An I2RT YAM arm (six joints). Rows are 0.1 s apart.
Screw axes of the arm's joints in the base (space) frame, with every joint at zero. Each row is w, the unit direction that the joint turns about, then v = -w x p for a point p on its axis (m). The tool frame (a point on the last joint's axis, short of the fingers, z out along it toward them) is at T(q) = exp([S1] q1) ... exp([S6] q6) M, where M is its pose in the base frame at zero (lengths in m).
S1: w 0 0 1 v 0 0 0
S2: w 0 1 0 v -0.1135 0 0.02
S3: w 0 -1 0 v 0.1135 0 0.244
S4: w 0 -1 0 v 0.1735 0 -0.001
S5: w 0 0 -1 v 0 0.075 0
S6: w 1 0 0 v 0 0.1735 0
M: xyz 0.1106 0 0.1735 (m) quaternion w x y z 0.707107 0 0.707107 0
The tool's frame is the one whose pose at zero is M.
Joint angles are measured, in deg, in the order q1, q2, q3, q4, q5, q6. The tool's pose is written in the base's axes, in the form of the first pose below.
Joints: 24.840, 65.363, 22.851, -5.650, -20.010, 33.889
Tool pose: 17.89 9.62 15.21 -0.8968 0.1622 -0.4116 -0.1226 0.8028 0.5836
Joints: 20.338, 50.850, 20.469, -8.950, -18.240, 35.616
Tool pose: 16.34 7.25 17.78 -0.8075 0.2905 -0.5133 -0.1068 0.7838 0.6117
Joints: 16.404, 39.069, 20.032, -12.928, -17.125, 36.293
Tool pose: 14.85 5.46 19.95 -0.7109 0.3804 -0.5915 -0.1101 0.7705 0.6278
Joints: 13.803, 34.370, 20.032, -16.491, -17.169, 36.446
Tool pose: 14.03 4.53 20.46 -0.6820 0.4169 -0.6009 -0.0857 0.7704 0.6318
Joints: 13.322, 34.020, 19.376, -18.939, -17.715, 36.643
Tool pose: 13.69 4.36 19.76 -0.7101 0.4161 -0.5680 -0.0528 0.7730 0.6323
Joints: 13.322, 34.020, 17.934, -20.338, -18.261, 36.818
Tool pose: 13.36 4.31 18.70 -0.7407 0.4094 -0.5327 -0.0253 0.7753 0.6311
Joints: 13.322, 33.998, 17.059, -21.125, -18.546, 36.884
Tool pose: 13.15 4.28 18.07 -0.7572 0.4055 -0.5120 -0.0096 0.7770 0.6294
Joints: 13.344, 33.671, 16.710, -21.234, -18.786, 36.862
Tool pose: 13.04 4.27 17.92 -0.7602 0.4034 -0.5093 -0.0109 0.7759 0.6308
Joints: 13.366, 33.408, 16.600, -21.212, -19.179, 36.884
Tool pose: 12.99 4.29 17.92 -0.7615 0.4017 -0.5087 -0.0164 0.7726 0.6347
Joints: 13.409, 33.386, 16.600, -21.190, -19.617, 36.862
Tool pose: 12.97 4.32 17.93 -0.7644 0.3987 -0.5068 -0.0217 0.7696 0.6382
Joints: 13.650, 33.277, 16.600, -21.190, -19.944, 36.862
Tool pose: 12.93 4.39 17.96 -0.7673 0.3940 -0.5060 -0.0290 0.7669 0.6411
